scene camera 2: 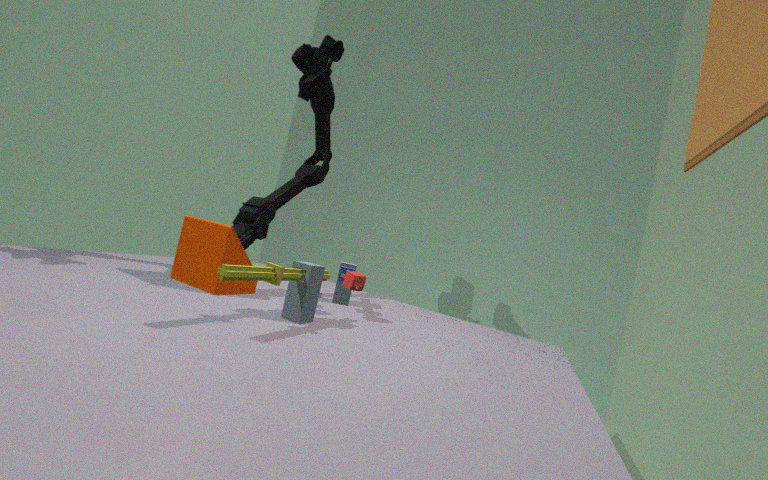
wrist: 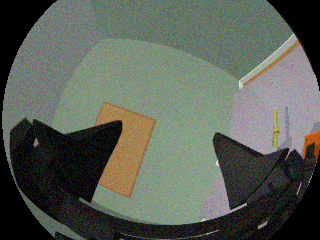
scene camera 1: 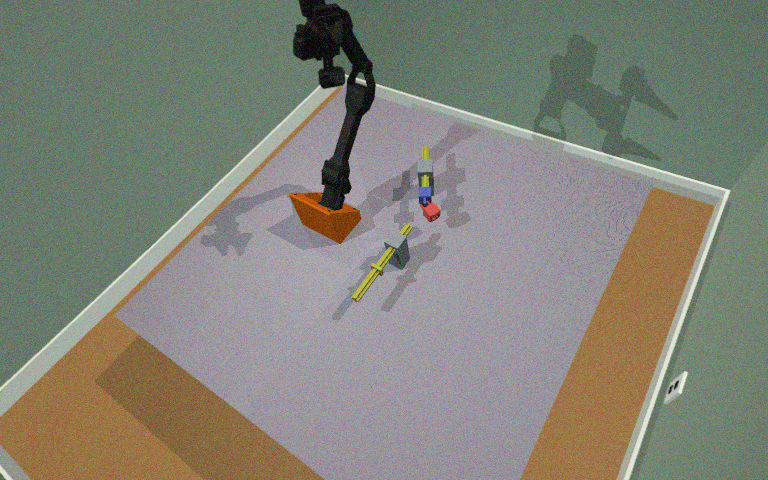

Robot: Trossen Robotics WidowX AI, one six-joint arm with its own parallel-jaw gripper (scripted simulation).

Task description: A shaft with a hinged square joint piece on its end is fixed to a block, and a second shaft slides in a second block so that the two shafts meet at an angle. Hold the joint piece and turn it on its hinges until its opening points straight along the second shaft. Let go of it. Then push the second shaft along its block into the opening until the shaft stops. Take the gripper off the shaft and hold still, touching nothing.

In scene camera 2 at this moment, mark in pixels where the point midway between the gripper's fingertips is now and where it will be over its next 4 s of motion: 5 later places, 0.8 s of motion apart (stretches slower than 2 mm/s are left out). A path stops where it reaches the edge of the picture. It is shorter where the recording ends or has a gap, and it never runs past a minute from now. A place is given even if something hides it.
My gripper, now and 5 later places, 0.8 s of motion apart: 335, 56; 363, 87; 387, 148; 390, 215; 380, 255; 375, 283
